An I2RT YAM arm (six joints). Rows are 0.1 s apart.
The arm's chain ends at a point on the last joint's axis. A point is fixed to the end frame.
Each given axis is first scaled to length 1.
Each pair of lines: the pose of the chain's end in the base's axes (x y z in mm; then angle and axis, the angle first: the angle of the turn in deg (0 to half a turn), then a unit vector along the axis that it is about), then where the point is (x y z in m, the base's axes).
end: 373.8 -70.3 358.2 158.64 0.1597 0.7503 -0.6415
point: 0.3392 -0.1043 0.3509
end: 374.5 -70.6 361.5 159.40 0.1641 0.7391 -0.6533
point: 0.3392 -0.1040 0.3552
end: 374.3 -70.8 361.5 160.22 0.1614 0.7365 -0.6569
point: 0.3386 -0.1040 0.3560
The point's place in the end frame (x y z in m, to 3 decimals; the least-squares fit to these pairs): 0.034 -0.015 0.032
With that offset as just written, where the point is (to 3 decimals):
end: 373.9 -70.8 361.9 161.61 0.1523 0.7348 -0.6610
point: 0.338 -0.104 0.358
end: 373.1 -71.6 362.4 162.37 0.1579 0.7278 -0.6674
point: 0.336 -0.104 0.359
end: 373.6 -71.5 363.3 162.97 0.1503 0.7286 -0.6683
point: 0.337 -0.104 0.360
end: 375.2 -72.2 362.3 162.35 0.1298 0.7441 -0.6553
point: 0.340 -0.106 0.359
